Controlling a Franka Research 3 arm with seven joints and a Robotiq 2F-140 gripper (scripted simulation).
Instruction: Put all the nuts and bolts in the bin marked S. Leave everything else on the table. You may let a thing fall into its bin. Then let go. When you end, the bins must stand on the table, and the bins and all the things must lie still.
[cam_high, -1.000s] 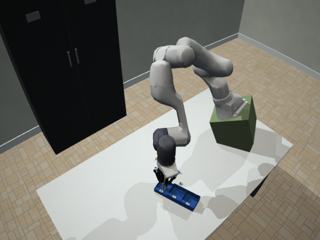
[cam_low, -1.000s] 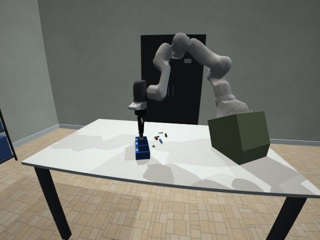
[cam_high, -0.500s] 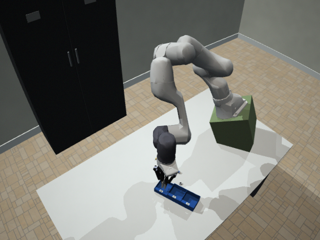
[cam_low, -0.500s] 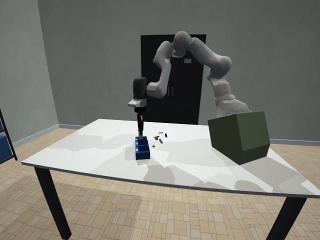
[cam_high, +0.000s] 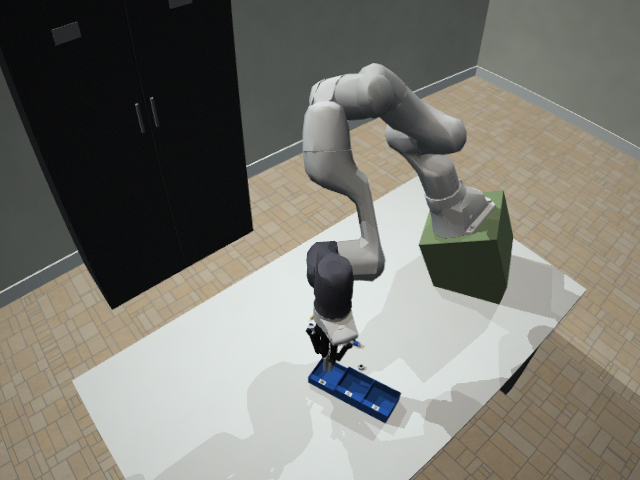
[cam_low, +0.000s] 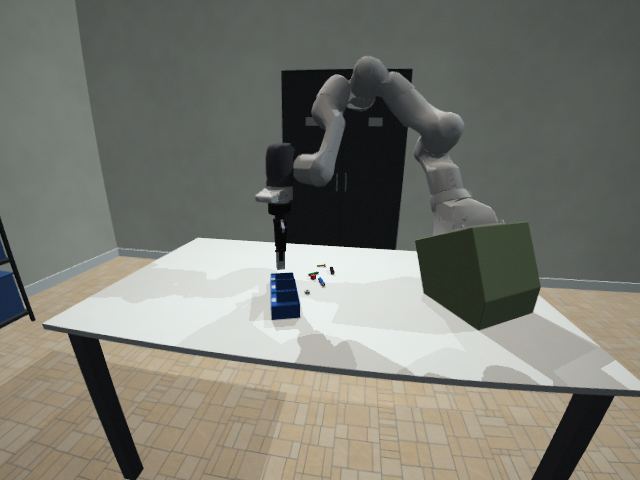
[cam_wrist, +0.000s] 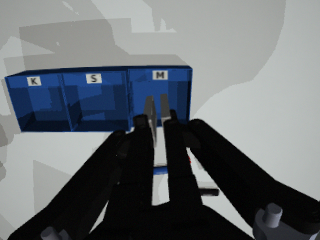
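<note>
My gripper is now 8 cm above the blue bin, 7 cm to the right of it and 3 cm past it. Round my hand: grey nut 10 cm below, 10 cm behind, 2 cm to the left; blue piece 14 cm behind, 10 cm below, 6 cm to the right; red piece 10 cm below, 10 cm behind, 9 cm to the right.
</note>
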